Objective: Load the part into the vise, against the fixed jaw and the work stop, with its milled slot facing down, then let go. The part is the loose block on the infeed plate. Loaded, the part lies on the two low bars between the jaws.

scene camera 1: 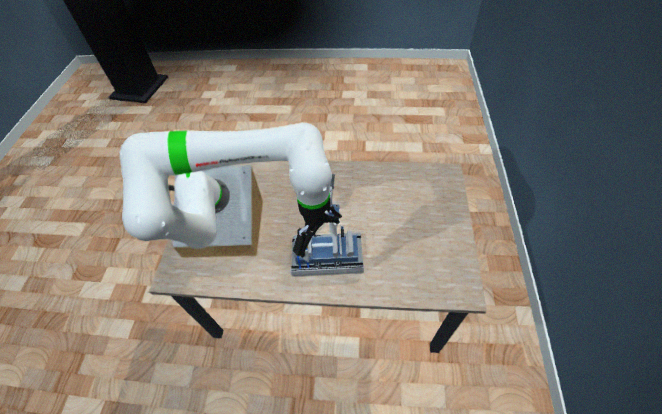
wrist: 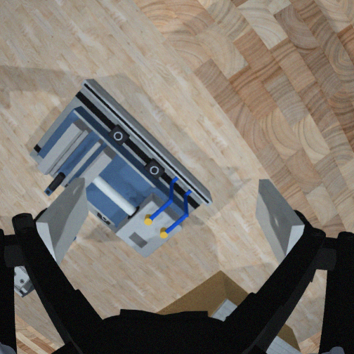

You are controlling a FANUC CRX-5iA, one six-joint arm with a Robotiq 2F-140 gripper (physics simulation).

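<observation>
The vise stands on the table, blue and grey with a white rod along its bed. Two light jaw blocks and low bars show at its left end in the wrist view, beside a black upright stop. My gripper is open and empty, above the vise's clamp end; its left finger overlaps the vise's edge in the wrist view. A small grey piece with holes shows behind the left finger linkage; I cannot tell what it is. The loose block and infeed plate cannot be made out; the arm hides the area behind the vise.
The robot's pedestal with a grey top and brown sides stands left of the vise in the scene view. Two blue bent pieces with yellow ends rise at the vise's near end. The wooden table surrounds the vise.
</observation>
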